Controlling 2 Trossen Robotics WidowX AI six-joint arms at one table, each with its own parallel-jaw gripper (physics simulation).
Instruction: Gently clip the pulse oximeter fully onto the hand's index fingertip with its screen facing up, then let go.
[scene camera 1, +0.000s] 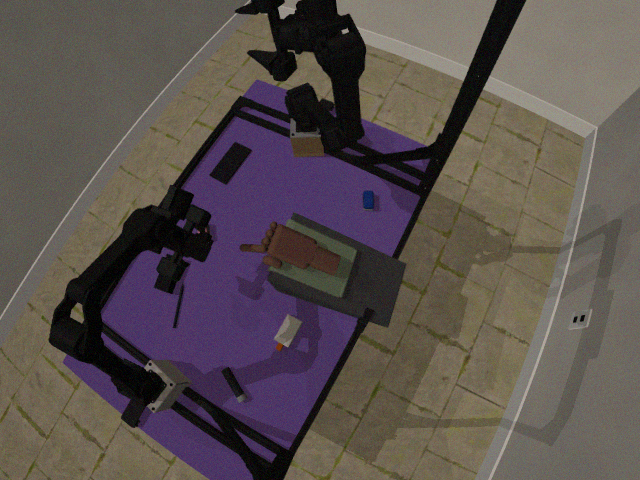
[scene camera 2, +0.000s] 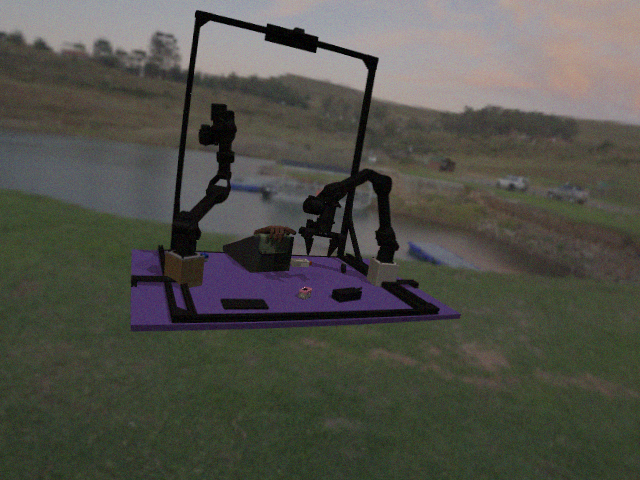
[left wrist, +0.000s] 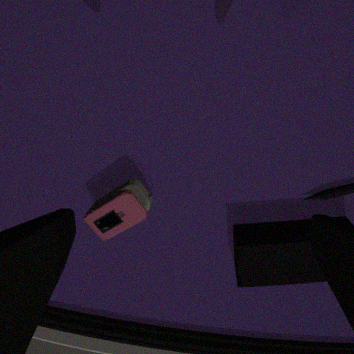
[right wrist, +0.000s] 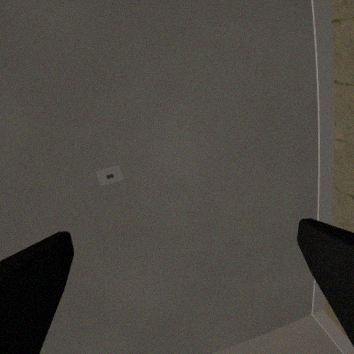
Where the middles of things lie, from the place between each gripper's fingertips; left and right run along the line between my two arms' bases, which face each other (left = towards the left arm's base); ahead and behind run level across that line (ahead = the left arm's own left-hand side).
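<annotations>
The dark grey slab (scene camera 1: 375, 279) has my left hand 0.1 m above it, 0.13 m to the left of it and 0.36 m past it. Going by its middle, the slab is nearer to my left hand than to my right hand.
As for the slab and my right hand, the hand is 0.34 m past the slab and 0.26 m to the right of it, and it is 0.48 m above it.
</annotations>
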